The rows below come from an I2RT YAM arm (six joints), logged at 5 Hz.
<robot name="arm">
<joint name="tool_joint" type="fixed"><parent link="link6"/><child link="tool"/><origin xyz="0 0 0" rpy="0 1.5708 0"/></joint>
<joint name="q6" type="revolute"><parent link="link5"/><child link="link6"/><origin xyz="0.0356 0 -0.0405" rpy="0 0 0"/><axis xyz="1 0 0"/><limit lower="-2.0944" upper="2.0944"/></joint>
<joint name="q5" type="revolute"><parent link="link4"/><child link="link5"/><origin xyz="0.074 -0.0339 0.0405" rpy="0 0 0"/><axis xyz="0 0 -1"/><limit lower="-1.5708" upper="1.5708"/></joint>
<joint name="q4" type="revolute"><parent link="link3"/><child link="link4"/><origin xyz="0.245 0.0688 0.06" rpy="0 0 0"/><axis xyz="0 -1 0"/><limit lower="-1.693" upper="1.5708"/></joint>
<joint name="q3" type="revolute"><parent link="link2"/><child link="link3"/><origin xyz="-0.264 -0.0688 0" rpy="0 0 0"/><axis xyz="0 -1 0"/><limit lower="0" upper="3.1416"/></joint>
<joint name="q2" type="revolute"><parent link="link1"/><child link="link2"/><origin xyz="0.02 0.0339 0.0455" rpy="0 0 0"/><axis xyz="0 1 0"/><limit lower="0" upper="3.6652"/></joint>
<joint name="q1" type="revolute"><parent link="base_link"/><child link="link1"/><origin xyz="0 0 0.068" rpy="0 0 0"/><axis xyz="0 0 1"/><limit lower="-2.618" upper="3.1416"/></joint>
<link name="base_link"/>
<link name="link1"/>
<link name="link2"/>
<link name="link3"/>
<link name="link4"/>
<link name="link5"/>
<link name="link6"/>
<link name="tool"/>
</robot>
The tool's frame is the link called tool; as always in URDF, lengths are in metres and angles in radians.
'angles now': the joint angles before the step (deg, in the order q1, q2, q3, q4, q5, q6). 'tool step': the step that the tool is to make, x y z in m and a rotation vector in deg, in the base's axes. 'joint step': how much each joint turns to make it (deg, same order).
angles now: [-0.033, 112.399, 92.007, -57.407, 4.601, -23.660]
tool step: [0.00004, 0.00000, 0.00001, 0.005, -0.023, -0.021]
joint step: [0.000, 0.000, 0.000, 0.021, 0.000, 0.022]
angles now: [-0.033, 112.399, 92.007, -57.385, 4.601, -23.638]
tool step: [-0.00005, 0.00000, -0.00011, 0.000, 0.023, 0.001]
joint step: [0.000, 0.001, -0.022, 0.000, 0.000, -0.001]
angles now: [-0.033, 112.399, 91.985, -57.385, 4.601, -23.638]
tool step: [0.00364, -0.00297, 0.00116, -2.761, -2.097, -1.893]
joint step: [-0.153, -0.001, 0.020, 1.967, 3.081, 1.070]
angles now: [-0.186, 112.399, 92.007, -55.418, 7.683, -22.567]
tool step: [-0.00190, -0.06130, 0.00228, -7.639, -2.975, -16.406]
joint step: [-7.978, 0.001, 0.001, 2.163, 9.355, 6.338]
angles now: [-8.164, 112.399, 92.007, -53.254, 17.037, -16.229]
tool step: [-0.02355, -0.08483, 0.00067, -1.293, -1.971, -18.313]
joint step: [-12.370, 0.000, -0.001, 0.416, 2.426, 5.771]
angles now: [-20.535, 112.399, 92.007, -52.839, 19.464, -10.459]
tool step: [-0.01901, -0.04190, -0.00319, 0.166, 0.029, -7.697]
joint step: [-6.534, 0.482, 0.000, -0.022, 0.196, 1.225]
